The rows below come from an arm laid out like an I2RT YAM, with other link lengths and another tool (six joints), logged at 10 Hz.
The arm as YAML. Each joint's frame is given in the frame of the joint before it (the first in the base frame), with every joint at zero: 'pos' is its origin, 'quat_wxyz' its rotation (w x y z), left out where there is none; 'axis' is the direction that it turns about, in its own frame. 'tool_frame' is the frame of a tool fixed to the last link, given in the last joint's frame.
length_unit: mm
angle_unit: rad
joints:
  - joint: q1
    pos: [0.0, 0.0, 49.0]
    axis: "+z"
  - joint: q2
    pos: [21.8, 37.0, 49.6]
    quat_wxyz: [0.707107, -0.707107, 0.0, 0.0]
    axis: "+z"
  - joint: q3
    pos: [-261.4, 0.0, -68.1]
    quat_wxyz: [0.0, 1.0, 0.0, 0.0]
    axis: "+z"
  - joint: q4
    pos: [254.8, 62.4, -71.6]
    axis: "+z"
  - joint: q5
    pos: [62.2, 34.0, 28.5]
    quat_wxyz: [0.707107, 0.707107, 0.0, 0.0]
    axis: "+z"
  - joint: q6
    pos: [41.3, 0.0, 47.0]
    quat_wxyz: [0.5, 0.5, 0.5, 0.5]
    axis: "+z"
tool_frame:
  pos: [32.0, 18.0, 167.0]
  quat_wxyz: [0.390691, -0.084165, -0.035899, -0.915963]
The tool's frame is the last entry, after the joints.
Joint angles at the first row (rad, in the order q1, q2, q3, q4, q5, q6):
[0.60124, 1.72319, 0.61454, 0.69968, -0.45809, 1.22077]
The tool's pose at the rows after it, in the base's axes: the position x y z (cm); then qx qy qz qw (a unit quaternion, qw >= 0):
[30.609, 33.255, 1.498, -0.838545, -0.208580, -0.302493, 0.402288]
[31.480, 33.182, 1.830, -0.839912, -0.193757, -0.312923, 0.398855]
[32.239, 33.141, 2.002, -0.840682, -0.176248, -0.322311, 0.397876]
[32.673, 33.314, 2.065, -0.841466, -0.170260, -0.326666, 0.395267]
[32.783, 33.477, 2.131, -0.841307, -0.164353, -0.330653, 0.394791]
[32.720, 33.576, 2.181, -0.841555, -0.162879, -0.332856, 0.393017]
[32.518, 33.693, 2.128, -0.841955, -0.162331, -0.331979, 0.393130]
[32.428, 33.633, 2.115, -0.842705, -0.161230, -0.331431, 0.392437]
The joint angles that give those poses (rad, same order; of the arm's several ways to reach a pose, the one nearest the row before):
[0.60126, 1.70971, 0.61281, 0.69056, -0.41290, 1.22256]
[0.60142, 1.71333, 0.62274, 0.69957, -0.38038, 1.23957]
[0.60362, 1.72331, 0.62727, 0.72234, -0.34669, 1.26468]
[0.60948, 1.73303, 0.63946, 0.72480, -0.32628, 1.27152]
[0.61886, 1.73646, 0.63968, 0.73588, -0.30590, 1.28240]
[0.62717, 1.73380, 0.63823, 0.73687, -0.29197, 1.28460]
[0.63427, 1.73263, 0.63523, 0.73802, -0.28550, 1.28855]
[0.63562, 1.72833, 0.63201, 0.73498, -0.28233, 1.29007]

